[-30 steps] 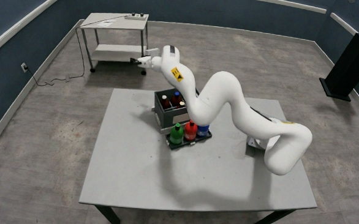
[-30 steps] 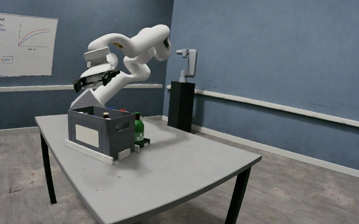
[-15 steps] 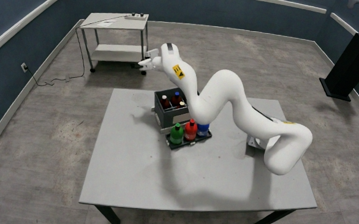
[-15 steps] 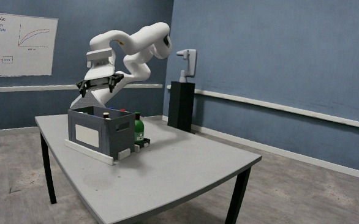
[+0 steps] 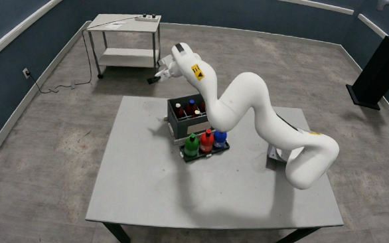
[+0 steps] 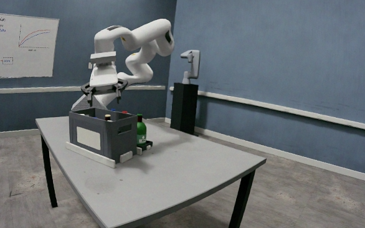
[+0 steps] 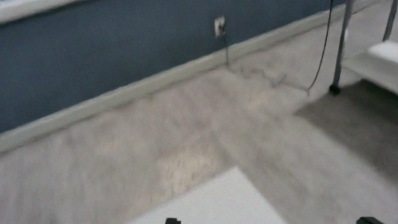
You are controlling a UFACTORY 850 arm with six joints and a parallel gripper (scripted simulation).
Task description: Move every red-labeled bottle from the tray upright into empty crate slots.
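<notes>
Now: hand 36 cm past the red-labeled bottle, 21 cm to the right of it and 18 cm above it. Round my hand: grey crate (26 cm behind, 6 cm to the left, 18 cm below); green bottle (29 cm behind, 26 cm to the left, 18 cm below); black tray (36 cm behind, 21 cm to the left, 26 cm below).
</notes>
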